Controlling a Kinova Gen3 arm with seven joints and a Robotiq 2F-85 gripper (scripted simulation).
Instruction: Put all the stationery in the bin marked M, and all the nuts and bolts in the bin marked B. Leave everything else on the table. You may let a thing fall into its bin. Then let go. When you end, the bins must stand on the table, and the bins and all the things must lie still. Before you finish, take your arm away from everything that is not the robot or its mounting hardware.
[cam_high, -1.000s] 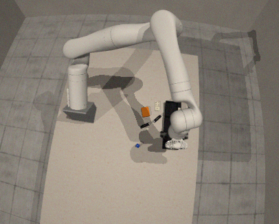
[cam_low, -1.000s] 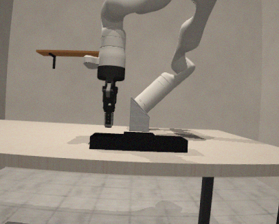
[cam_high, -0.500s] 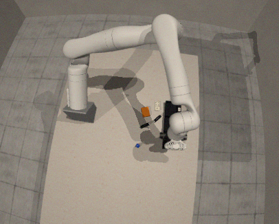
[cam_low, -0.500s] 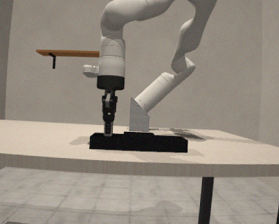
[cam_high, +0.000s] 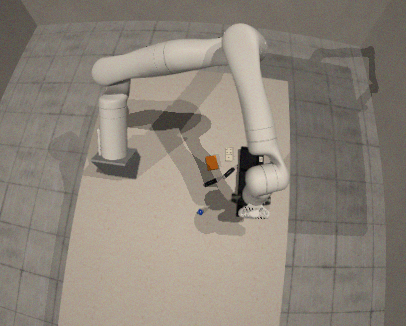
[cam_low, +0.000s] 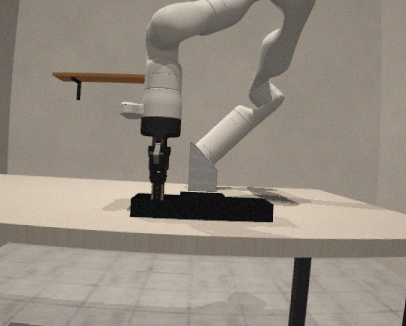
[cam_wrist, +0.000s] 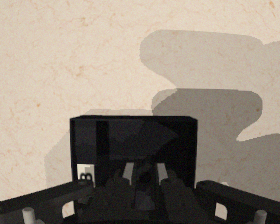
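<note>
My hand is 20 mm above the dark hex nut. Also, from my hand: small blue piece 150 mm behind, 60 mm to the right, 30 mm below; black bin row 80 mm to the left, 20 mm below; orange block 160 mm behind, 120 mm to the left, 30 mm below.
</note>
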